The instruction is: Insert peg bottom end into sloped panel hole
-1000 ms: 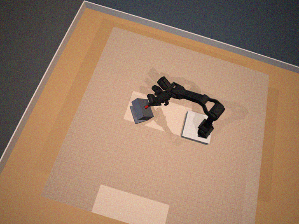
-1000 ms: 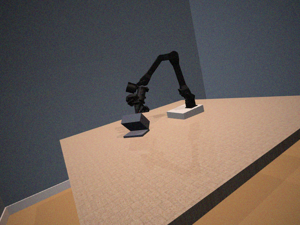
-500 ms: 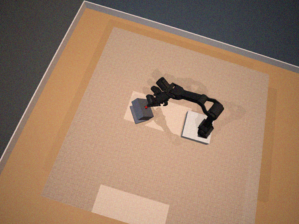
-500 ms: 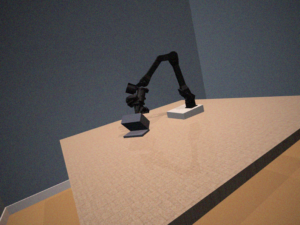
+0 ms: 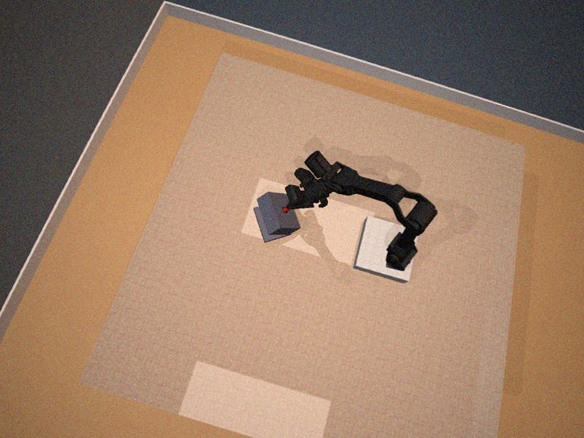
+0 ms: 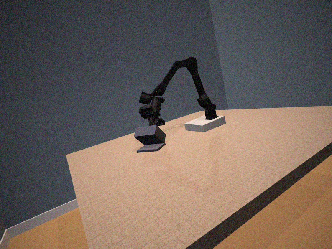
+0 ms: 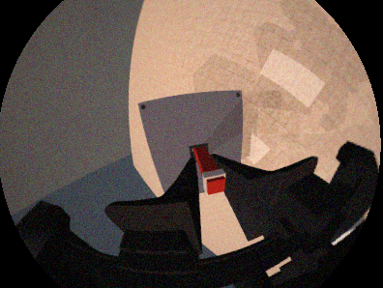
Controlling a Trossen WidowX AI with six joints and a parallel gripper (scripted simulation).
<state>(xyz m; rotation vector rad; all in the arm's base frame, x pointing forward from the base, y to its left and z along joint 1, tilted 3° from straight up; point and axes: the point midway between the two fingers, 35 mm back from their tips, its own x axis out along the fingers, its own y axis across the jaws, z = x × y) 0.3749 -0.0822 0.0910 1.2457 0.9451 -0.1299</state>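
The red peg lies 1 cm to the right of my gripper tip, 1 cm behind it and 1 cm above it. From my gripper tip the other things lie so: sloped panel 3 cm below, 3 cm ahead, 2 cm to the left.
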